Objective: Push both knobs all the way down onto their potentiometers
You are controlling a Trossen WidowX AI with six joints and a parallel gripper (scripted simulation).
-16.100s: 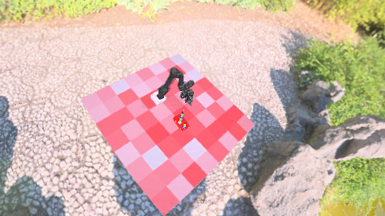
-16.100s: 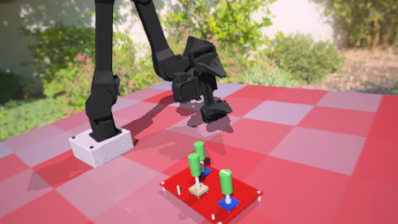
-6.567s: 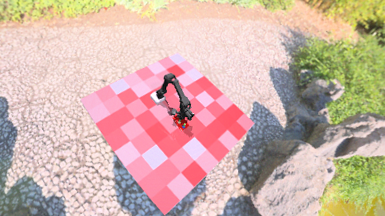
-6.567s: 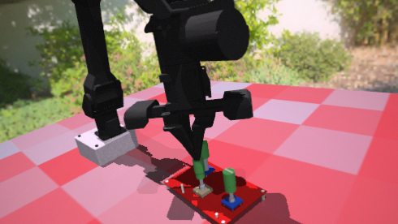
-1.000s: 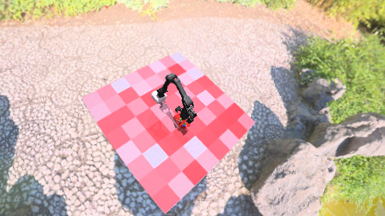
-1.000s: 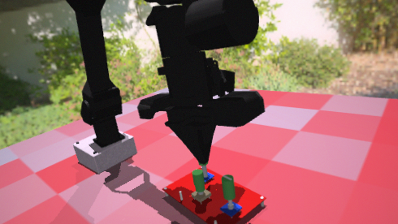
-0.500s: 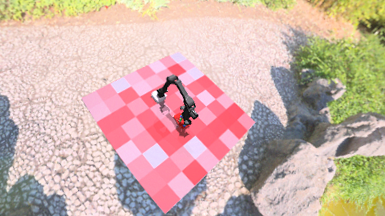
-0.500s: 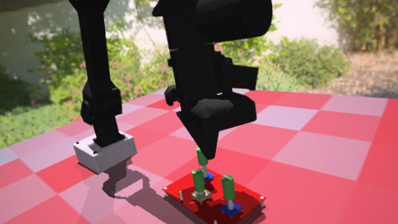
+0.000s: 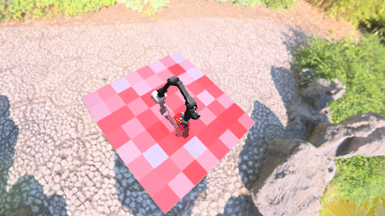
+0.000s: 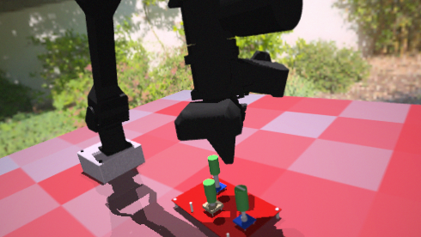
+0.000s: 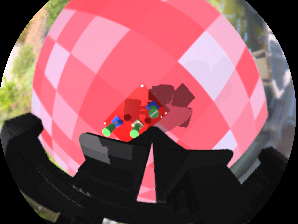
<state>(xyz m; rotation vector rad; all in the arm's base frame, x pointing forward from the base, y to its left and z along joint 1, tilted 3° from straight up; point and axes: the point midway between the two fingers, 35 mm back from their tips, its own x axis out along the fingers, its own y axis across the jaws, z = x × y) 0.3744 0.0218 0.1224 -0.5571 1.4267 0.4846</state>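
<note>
Now: gripper tip 7 cm above the blue potentiometer, 1 cm to the right of it and 1 cm short of it. Round my gripper tip: tan potentiometer (8 cm below, 5 cm behind).
</note>
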